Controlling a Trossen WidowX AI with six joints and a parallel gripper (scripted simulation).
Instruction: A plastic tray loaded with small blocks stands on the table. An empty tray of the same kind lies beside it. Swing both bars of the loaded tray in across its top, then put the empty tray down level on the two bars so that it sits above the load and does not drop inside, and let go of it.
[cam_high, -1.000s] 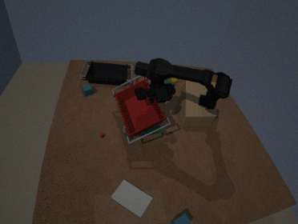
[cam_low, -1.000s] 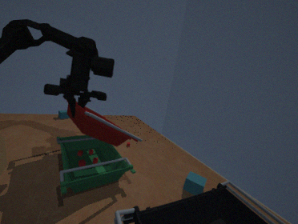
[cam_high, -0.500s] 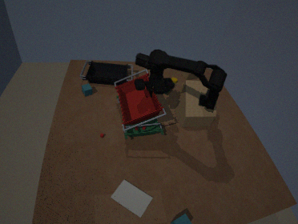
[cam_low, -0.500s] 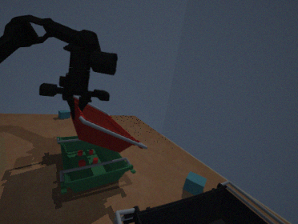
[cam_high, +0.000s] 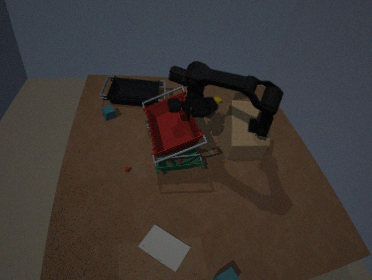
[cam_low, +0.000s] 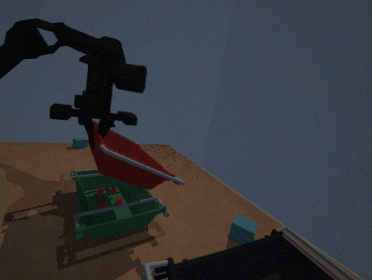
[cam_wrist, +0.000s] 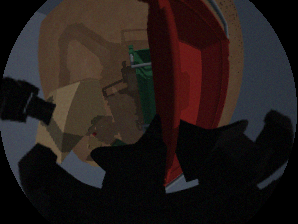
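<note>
Now: gripper tip 80 mm short of the red tray and 20 mm to the right of it. Also, from my gripper tip: red block (230 mm ahead, 170 mm below, 150 mm to the left); then white sheet (450 mm to the left, 180 mm below, 70 mm ahead); then green block (320 mm to the right, 160 mm below, 150 mm behind).
</note>
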